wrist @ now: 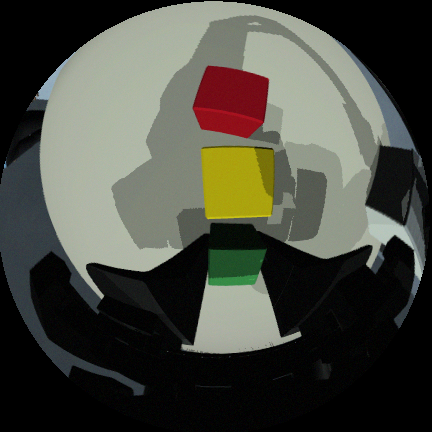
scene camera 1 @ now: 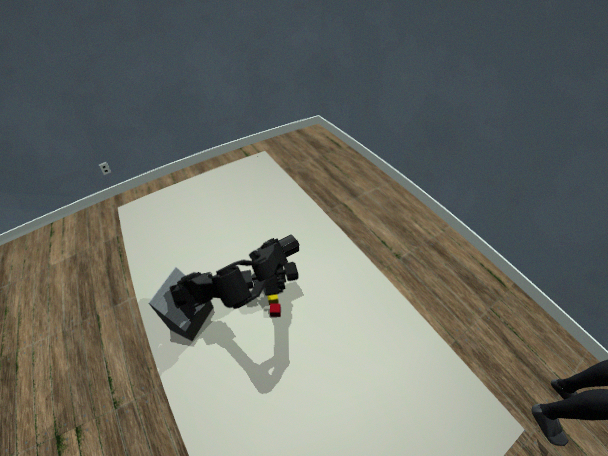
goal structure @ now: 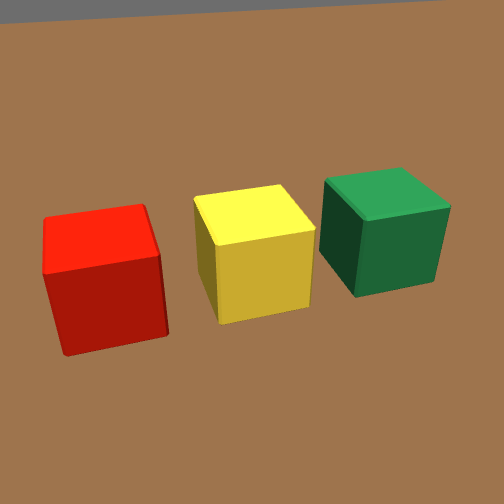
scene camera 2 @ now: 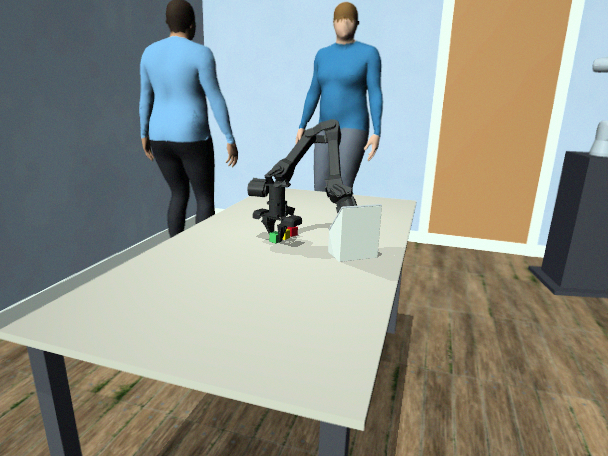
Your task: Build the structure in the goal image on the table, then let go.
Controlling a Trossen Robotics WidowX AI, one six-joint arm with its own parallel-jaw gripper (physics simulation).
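Pixels of known places: gripper, between the fingertips: (wrist: 231, 237) (scene camera 2: 276, 240); arm's base, origin of its link: (scene camera 1: 181, 294) (scene camera 2: 350, 216).
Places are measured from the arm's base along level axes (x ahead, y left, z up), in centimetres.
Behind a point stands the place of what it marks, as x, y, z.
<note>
A green cube (scene camera 2: 274, 238) @(26.5, -7.3, -11.8) (wrist: 236, 267) @(26.2, -9.3, -10.4) is between the two fingertips of my gripper (scene camera 2: 277, 232) @(26.1, -9.7, -13.2) (wrist: 231, 237) @(26.1, -9.7, -13.2), which is shut on it, close to the table. Whether the cube touches the table, I cannot tell. In scene camera 1 the arm hides the green cube. A yellow cube (scene camera 1: 273, 299) @(23.2, -14.9, -10.5) (scene camera 2: 286, 234) @(22.8, -11.9, -11.7) (wrist: 238, 183) @(23.9, -13.5, -10.4) lies just in front of the fingertips in the wrist view. A red cube (scene camera 1: 275, 310) @(21.0, -18.5, -10.4) (scene camera 2: 294, 231) @(20.3, -16.4, -11.8) (wrist: 231, 97) lies beyond it, slightly turned, with a narrow gap between them in the wrist view.
The pale table (scene camera 1: 350, 380) @(22.2, -50.2, -13.7) (scene camera 2: 225, 310) @(30.6, 43.3, -13.7) bears the arm. A wedge-shaped block (scene camera 1: 167, 296) @(-4.1, 0.4, 2.4) (scene camera 2: 359, 232) @(-3.1, 3.9, -4.1) stands by the arm's base. Two people (scene camera 2: 177, 90) (scene camera 2: 347, 80) stand beyond the table, and a dark pedestal (scene camera 2: 577, 220) stands at the right.
</note>
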